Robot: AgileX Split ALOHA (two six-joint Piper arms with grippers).
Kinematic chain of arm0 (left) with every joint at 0, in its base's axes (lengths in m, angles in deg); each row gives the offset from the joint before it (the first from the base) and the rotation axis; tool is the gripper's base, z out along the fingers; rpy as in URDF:
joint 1: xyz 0 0 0.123 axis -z
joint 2: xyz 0 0 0 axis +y
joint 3: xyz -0.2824 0 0.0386 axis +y
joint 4: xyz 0.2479 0 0.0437 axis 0.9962 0 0.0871
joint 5: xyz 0 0 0 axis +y
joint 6: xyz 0.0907 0 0.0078 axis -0.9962 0 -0.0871
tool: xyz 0 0 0 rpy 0 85 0
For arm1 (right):
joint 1: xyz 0 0 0.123 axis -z
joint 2: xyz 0 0 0 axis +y
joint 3: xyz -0.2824 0 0.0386 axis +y
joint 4: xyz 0.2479 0 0.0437 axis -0.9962 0 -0.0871
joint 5: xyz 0 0 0 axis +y
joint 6: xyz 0.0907 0 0.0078 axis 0.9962 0 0.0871
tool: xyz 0 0 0 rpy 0 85 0
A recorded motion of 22 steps. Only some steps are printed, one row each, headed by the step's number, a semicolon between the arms.
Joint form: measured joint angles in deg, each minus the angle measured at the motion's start. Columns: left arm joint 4, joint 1, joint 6, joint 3, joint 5, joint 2; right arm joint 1, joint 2, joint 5, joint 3, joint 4, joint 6.
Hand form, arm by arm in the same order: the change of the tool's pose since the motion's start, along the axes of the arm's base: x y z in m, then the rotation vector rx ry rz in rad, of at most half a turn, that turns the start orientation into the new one. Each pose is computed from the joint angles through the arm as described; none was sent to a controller.
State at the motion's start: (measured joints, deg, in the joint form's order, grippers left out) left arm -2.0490 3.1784 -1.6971 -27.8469 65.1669 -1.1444; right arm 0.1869 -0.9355 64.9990 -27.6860 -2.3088 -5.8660
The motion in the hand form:
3: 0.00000 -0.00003 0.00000 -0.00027 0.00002 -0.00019; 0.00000 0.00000 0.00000 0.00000 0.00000 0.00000
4: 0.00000 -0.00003 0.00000 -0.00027 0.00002 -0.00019; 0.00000 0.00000 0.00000 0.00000 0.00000 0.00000
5: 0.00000 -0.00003 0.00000 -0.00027 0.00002 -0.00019; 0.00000 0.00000 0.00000 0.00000 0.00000 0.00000
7: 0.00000 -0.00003 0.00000 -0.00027 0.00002 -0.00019; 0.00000 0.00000 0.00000 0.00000 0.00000 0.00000
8: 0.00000 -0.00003 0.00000 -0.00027 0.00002 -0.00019; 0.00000 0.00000 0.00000 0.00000 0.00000 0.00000
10: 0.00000 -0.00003 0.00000 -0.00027 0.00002 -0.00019; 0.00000 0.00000 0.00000 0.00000 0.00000 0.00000
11: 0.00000 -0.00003 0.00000 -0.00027 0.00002 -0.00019; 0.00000 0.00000 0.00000 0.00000 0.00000 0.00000
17: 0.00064 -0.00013 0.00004 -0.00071 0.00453 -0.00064; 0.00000 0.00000 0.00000 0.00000 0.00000 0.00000
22: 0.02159 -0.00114 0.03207 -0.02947 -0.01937 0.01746; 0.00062 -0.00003 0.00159 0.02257 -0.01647 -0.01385
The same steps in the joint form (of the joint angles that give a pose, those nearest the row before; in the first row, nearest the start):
3: -0.02 0.00 0.00 0.00 0.00 0.00; 0.00 0.00 0.00 0.00 0.00 0.00
4: -0.02 0.00 0.00 0.00 0.00 0.00; 0.00 0.00 0.00 0.00 0.00 0.00
5: -0.02 0.00 0.00 0.00 0.00 0.00; 0.00 0.00 0.00 0.00 0.00 0.00
7: -0.02 0.00 0.00 0.00 0.00 0.00; 0.00 0.00 0.00 0.00 0.00 0.00
8: -0.02 0.00 0.00 0.00 0.00 0.00; 0.00 0.00 0.00 0.00 0.00 0.00
10: -0.02 0.00 0.00 0.00 0.00 0.00; 0.00 0.00 0.00 0.00 0.00 0.00
11: -0.02 0.00 0.00 0.00 0.00 0.00; 0.00 0.00 0.00 0.00 0.00 0.00
17: -0.07 0.00 0.00 0.00 0.00 0.26; 0.00 0.00 0.00 0.00 0.00 0.00
22: -0.06 0.00 1.70 -5.02 -5.61 9.37; 0.00 0.00 -0.92 -0.07 0.00 1.49

